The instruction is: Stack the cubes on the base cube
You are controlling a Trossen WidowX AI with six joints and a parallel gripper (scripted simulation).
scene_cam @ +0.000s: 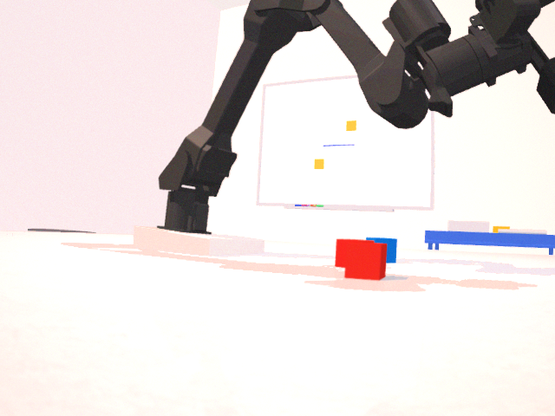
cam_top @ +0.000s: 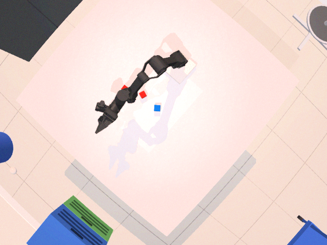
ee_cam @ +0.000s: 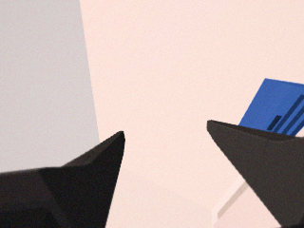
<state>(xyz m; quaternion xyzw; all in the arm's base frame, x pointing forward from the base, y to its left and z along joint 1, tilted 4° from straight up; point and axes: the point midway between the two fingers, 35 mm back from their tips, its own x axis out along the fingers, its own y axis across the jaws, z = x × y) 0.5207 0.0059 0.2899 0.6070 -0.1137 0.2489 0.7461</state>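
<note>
My gripper tip is now 29 cm past the blue cube, 9 cm to the right of it and 28 cm above it.
</note>
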